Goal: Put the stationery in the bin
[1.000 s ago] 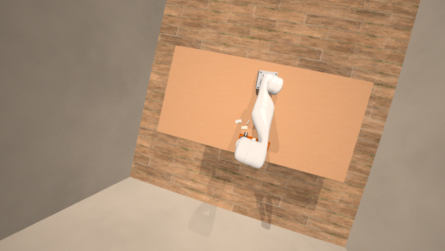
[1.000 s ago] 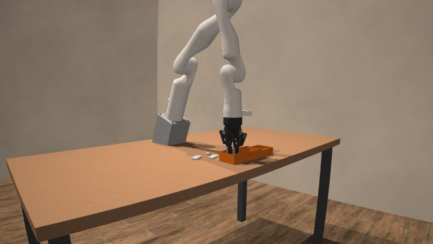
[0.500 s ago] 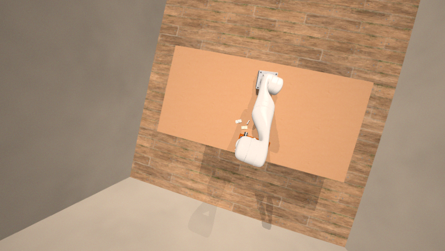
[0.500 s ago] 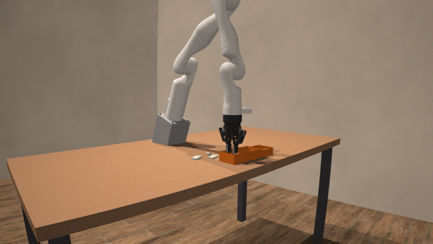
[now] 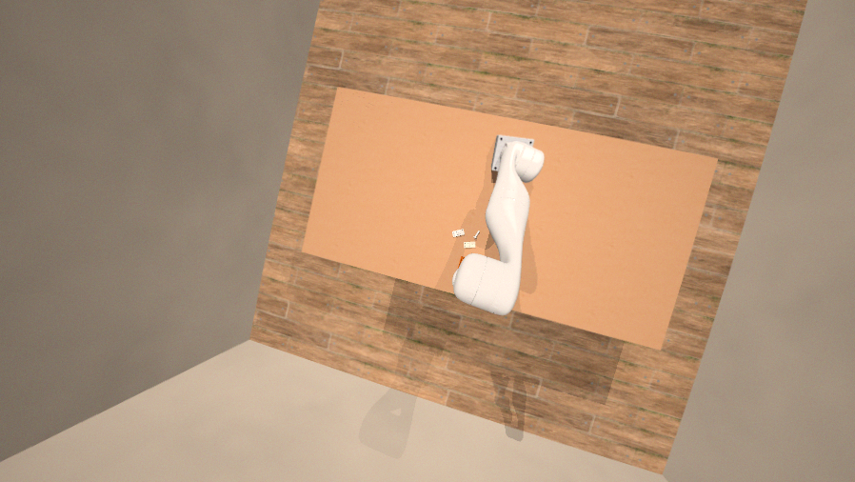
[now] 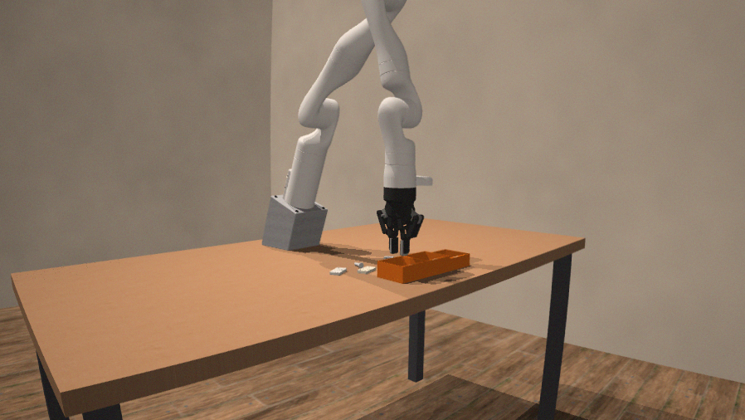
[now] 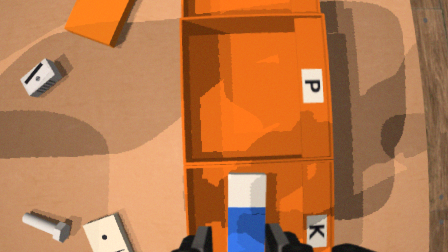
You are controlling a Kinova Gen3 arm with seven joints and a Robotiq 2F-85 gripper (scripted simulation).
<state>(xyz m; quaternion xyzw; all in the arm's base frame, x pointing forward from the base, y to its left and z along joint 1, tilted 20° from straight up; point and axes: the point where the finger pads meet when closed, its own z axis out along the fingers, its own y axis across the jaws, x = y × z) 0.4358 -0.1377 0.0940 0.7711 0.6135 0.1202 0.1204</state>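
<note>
Now: hand 60 mm above the blue eraser and 10 mm short of it. The rest, counted from my hand: tray 80 mm to the left, 50 mm below, 30 mm ahead; then pencil sharpener 130 mm to the left, 110 mm behind, 60 mm below; then small bolt 130 mm behind, 70 mm below, 20 mm to the left.
</note>
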